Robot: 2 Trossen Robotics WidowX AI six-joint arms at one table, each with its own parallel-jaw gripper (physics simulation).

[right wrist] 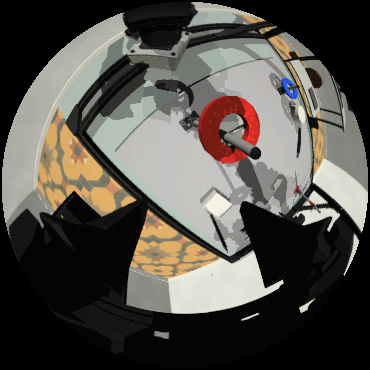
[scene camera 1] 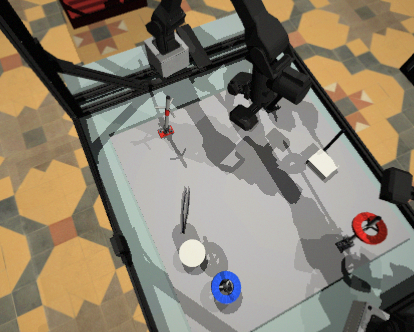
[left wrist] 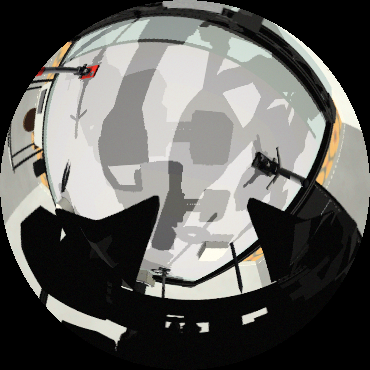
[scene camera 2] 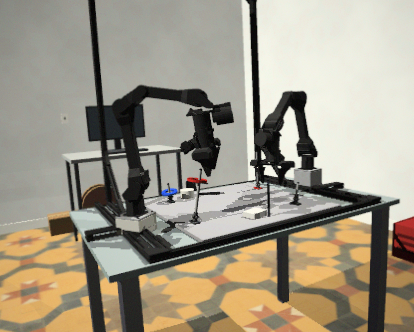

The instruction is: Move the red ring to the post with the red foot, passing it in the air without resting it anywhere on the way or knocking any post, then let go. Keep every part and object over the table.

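Seen in the pictures: left gripper, fingertip midpoint: (scene camera 1: 259, 118) (left wrist: 205, 201) (scene camera 2: 271, 184); right gripper, fingertip midpoint: (right wrist: 196, 205) (scene camera 1: 397, 202) (scene camera 2: 211, 172); left arm's base at its link origin: (scene camera 1: 166, 44) (scene camera 2: 307, 168); right arm's base at its link origin: (right wrist: 159, 39) (left wrist: 140, 283) (scene camera 2: 135, 213).
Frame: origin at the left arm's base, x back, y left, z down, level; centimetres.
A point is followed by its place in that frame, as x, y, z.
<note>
The red ring (scene camera 1: 358, 231) {-72.8, 3.8, -7.0} (scene camera 2: 191, 180) {-76.9, 7.5, -7.1} (right wrist: 210, 137) {-74.9, 8.8, -7.1} is threaded on a tall grey post (scene camera 2: 198, 200) {-74.4, 7.6, 0.5} (right wrist: 242, 144) {-73.4, 7.6, -9.2}, high up near its tip; this post has a black foot (scene camera 1: 344, 244) {-75.5, 5.4, 6.2} (right wrist: 189, 121) {-76.0, 7.1, 6.2}. The post with the red foot (scene camera 1: 166, 132) {-22.5, -14.8, 6.3} (scene camera 2: 257, 188) {-22.6, -13.5, 8.1} (left wrist: 90, 72) {-21.9, -13.3, 7.9} stands at the upper left in scene camera 1, with no ring on it. My right gripper (scene camera 2: 209, 173) {-72.8, 13.7, -9.9} (right wrist: 196, 205) {-72.8, 13.7, -9.9} is open and empty, above and apart from the ring. My left gripper (left wrist: 205, 201) {-36.2, 7.7, 0.9} is open and empty over the table; its arm covers its fingers in scene camera 1.
A blue ring (scene camera 1: 215, 287) {-64.6, -27.6, 3.1} (right wrist: 285, 86) {-67.3, -23.1, 3.7} is on a short post. A white disc (scene camera 1: 192, 253) {-55.2, -27.7, 5.0}, a white block (scene camera 1: 322, 164) {-56.0, 16.2, 6.5} (scene camera 2: 254, 214) {-58.8, 19.6, 6.7} and a thin black rod (scene camera 2: 268, 200) {-53.1, 21.3, 2.4} (left wrist: 237, 267) {-52.4, 21.0, 1.2} stand around. A black-footed post (left wrist: 265, 164) {-32.4, 16.1, 6.3} (scene camera 2: 296, 200) {-33.0, 18.2, 6.9} with a crossbar stands near my left gripper.
</note>
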